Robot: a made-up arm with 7 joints.
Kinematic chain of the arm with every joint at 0, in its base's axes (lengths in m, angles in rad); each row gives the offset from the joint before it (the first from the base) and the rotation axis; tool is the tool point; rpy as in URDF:
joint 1: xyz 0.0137 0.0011 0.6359 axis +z
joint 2: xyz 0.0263 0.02 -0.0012 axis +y
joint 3: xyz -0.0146 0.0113 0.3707 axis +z
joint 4: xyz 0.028 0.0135 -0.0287 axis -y
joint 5: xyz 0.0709 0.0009 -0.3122 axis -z
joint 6: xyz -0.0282 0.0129 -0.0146 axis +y
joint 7: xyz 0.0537 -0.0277 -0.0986 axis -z
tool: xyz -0.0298 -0.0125 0.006 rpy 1.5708 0 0
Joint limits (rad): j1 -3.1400..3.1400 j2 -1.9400..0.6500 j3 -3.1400..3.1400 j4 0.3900..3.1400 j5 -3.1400..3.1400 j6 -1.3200..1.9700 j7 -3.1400..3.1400
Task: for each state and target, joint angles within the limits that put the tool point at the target. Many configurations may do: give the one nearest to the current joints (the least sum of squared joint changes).
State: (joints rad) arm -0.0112 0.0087 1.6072 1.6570 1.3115 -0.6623 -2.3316
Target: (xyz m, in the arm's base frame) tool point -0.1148 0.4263 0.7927
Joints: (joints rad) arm -0.0430 -0.4104 1.9613 1.0901 1.4300 -0.4007 -2.2771
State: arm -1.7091 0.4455 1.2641 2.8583 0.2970 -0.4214 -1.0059
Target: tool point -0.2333 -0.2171 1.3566
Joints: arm -2.5590 0.3630 1.2235 2.9547 -0.0076 0.2376 -1.4614
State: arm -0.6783 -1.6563 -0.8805 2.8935 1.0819 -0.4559 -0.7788
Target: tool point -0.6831 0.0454 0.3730
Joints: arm -0.0827 -1.9211 -0.9152 3.0218 0.9702 0.1988 -1.0326
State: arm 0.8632 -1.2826 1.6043 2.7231 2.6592 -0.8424 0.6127
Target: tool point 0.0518 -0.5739 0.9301
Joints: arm 1.7199 -1.1193 1.5619 3.1400 2.5773 -1.3200 0.7378
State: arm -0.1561 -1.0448 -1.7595 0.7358 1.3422 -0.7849 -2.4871
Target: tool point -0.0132 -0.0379 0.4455
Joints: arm -0.1250 -1.5064 -2.3625 0.3900 1.8035 -0.7308 -2.3403
